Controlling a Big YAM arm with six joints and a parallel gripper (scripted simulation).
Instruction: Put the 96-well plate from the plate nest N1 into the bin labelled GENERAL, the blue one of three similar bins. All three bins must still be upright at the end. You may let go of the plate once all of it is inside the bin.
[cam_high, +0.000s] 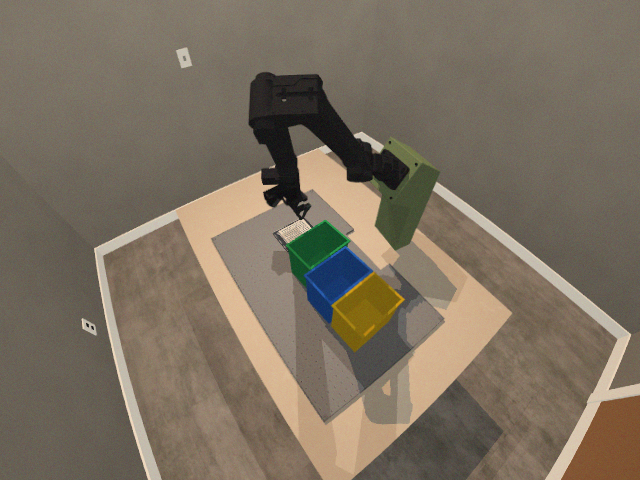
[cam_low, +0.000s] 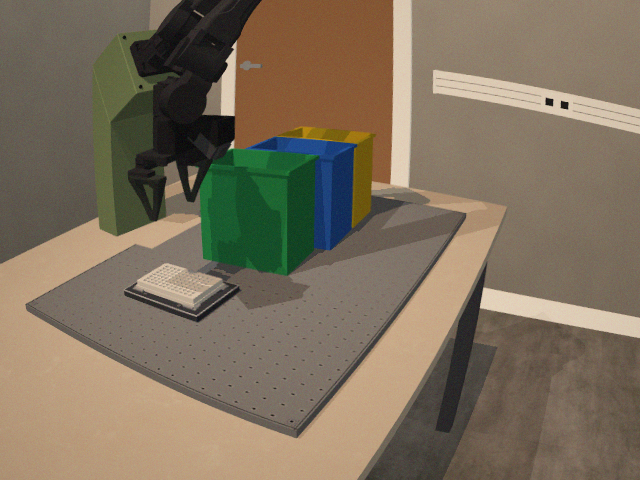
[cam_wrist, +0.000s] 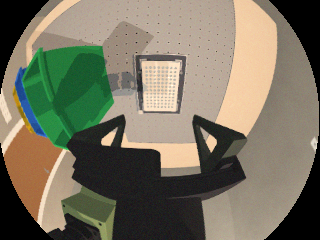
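The white 96-well plate lies 13 cm below my hand. Also, from my hand: black plate nest: 14 cm below; then blue bin: 34 cm to the left, 6 cm below; then green bin: 20 cm to the left, 6 cm below.
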